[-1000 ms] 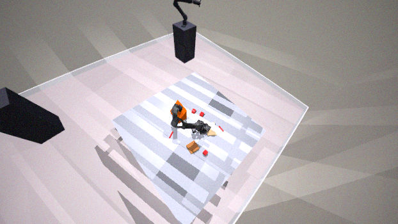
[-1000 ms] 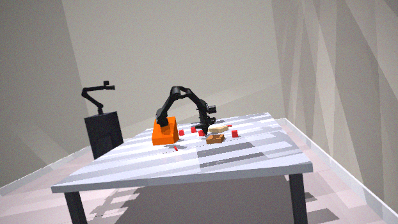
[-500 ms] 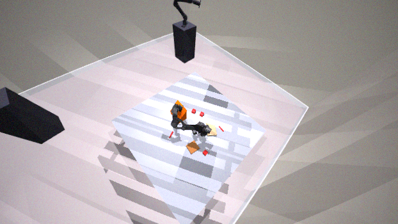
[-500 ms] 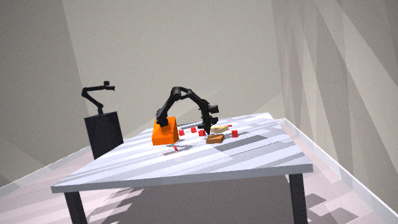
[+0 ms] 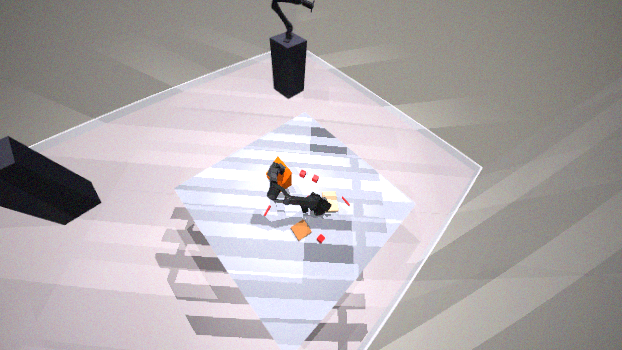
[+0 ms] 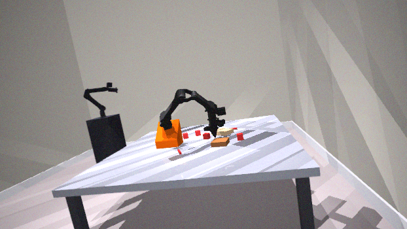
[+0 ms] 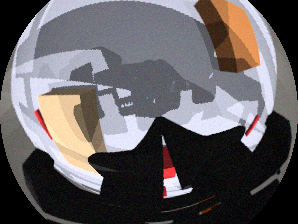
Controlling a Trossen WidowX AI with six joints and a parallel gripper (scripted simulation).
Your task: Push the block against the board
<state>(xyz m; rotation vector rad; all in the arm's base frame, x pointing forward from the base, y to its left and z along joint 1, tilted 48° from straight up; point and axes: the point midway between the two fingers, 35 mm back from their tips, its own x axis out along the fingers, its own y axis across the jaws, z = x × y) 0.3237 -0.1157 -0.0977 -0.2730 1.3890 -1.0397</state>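
The pale cream board lies 13 cm to the left of my gripper tip, 5 cm ahead of it and 1 cm above it. Round my gripper tip: square orange block 17 cm to the right, 5 cm ahead, 1 cm above.
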